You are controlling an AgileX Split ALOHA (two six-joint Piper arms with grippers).
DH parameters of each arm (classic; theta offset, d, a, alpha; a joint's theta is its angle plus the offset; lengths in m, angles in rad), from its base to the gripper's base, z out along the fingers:
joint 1: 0 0.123 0 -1.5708
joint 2: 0.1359 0 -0.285 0
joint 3: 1.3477 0 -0.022 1.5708
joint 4: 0 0.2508 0 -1.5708
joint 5: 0 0 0.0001 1.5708
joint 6: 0 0.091 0 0
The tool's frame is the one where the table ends.
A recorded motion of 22 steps. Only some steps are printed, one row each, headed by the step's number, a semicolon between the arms.
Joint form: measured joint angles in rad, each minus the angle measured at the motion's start. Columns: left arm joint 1, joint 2, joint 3, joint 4, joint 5, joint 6; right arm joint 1, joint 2, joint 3, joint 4, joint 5, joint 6.
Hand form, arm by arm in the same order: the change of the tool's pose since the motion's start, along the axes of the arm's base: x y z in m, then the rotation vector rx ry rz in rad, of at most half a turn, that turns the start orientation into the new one. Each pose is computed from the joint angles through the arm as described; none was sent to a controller.
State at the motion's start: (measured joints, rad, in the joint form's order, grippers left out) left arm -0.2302 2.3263 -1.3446 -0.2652 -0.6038 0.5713; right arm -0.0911 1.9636 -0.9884 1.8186 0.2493 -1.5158
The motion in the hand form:
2: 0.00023 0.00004 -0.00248 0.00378 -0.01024 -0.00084; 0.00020 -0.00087 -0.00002 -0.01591 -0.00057 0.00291
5: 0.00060 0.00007 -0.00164 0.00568 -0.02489 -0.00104; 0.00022 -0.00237 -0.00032 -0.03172 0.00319 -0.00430
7: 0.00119 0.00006 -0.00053 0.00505 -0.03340 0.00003; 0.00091 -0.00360 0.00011 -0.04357 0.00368 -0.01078
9: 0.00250 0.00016 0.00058 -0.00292 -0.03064 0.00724; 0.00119 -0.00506 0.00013 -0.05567 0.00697 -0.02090
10: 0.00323 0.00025 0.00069 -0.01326 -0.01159 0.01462; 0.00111 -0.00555 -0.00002 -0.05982 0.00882 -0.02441
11: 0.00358 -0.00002 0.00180 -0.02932 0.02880 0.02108; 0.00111 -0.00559 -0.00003 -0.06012 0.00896 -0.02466
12: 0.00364 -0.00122 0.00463 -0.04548 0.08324 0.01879; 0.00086 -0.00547 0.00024 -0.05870 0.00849 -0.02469
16: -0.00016 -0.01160 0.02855 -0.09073 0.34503 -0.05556; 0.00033 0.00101 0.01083 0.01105 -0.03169 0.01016
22: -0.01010 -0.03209 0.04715 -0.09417 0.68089 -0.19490; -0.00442 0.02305 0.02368 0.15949 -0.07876 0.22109
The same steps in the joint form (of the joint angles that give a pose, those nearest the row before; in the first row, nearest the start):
2: 0.0000 0.0084 0.0000 0.0051 -0.0181 -0.0009; 0.0000 0.0000 -0.0011 0.0015 -0.0099 -0.0141
5: 0.0000 0.0095 0.0000 0.0085 -0.0335 -0.0009; 0.0000 0.0000 -0.0020 0.0020 -0.0272 -0.0193
7: 0.0000 0.0095 -0.0021 0.0085 -0.0400 -0.0009; 0.0000 0.0000 -0.0055 0.0019 -0.0407 -0.0218
9: 0.0000 0.0095 -0.0096 -0.0023 -0.0314 -0.0009; 0.0000 0.0000 -0.0076 0.0020 -0.0572 -0.0219
10: 0.0000 0.0081 -0.0162 -0.0171 -0.0063 -0.0009; 0.0000 0.0000 -0.0076 0.0020 -0.0629 -0.0219
11: 0.0000 0.0005 -0.0244 -0.0379 0.0473 -0.0009; 0.0000 0.0000 -0.0076 0.0018 -0.0634 -0.0217
12: 0.0000 -0.0129 -0.0354 -0.0545 0.1243 -0.0009; 0.0000 -0.0013 -0.0065 0.0021 -0.0623 -0.0210
16: 0.0000 -0.0874 -0.1045 -0.0776 0.5310 -0.0016; -0.0015 -0.0261 -0.0019 -0.0074 0.0182 0.0076
22: -0.0153 -0.1072 -0.2423 -0.0763 1.0330 -0.0028; -0.0015 -0.0443 -0.0016 -0.1375 0.2698 0.0806

